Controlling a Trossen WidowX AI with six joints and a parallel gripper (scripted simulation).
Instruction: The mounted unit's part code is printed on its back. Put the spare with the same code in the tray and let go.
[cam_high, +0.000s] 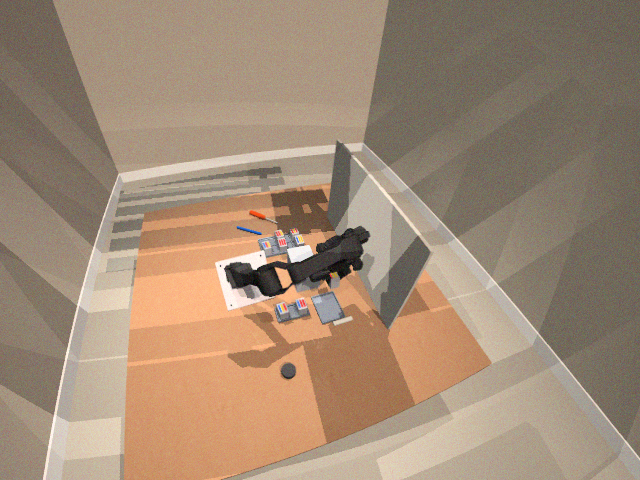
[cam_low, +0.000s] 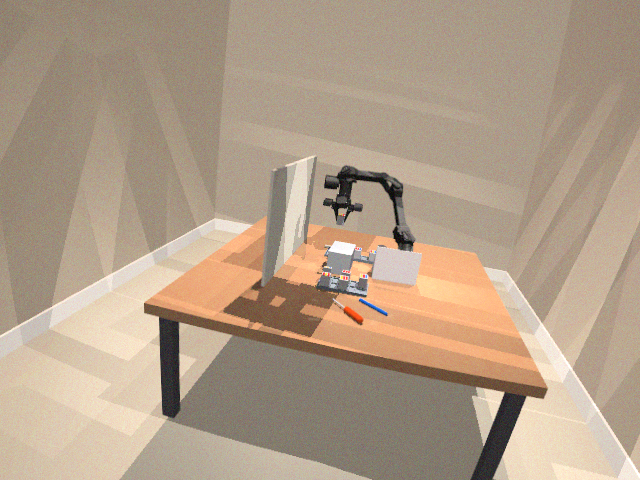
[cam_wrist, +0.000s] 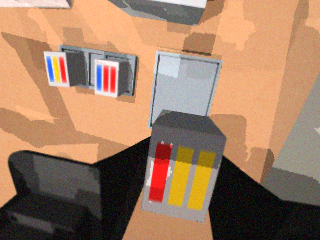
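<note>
Right now the dark tray is 160 mm below my gripper tip. The rest, counted from my gripper tip: tall grey panel: 190 mm ahead, 180 mm to the left, 60 mm above; then grey mounted unit: 190 mm to the left, 120 mm below, 50 mm behind; then small white stick: 160 mm below, 80 mm to the right, 40 mm ahead.
</note>
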